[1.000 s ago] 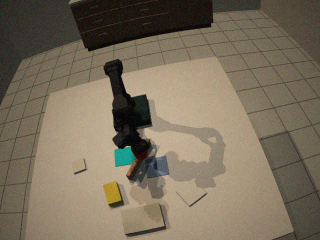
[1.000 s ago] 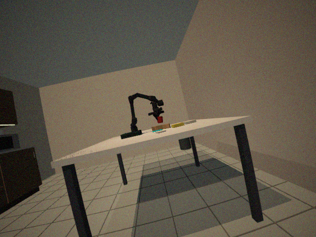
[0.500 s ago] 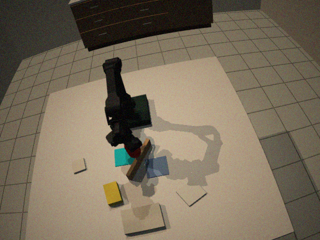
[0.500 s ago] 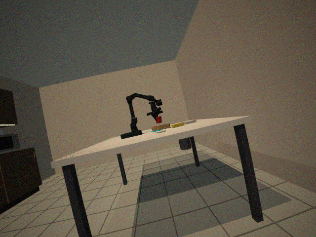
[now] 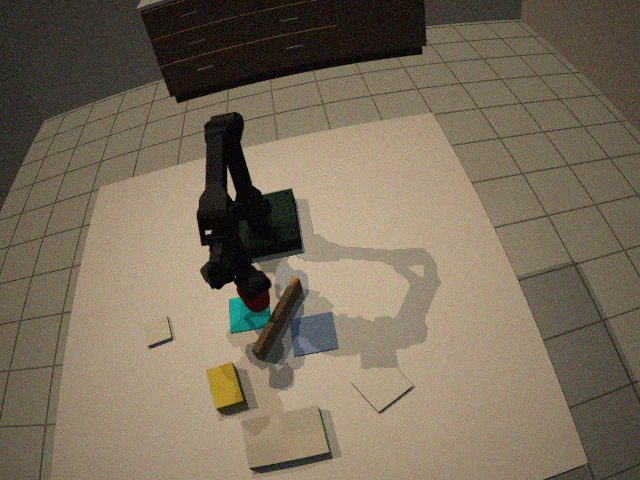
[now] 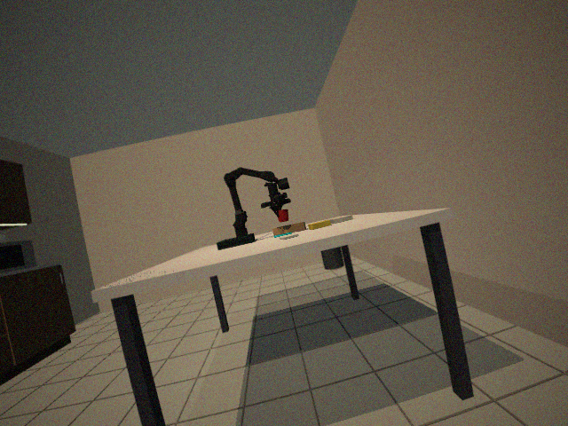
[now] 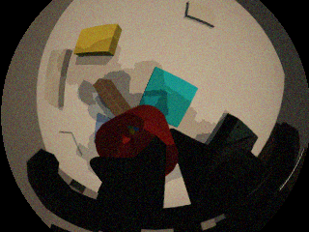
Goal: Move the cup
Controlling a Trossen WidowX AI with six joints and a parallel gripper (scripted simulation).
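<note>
Now: the wooden bar 40 mm ahead of my gripper tip, 50 mm to the left of it and 100 mm below it. The rest, counted from my gripper tip: blue pad: 90 mm ahead, 130 mm to the left, 120 mm below; then yellow block: 220 mm ahead, 80 mm to the right, 100 mm below; then red cup: 30 mm ahead, 20 mm to the left.
</note>
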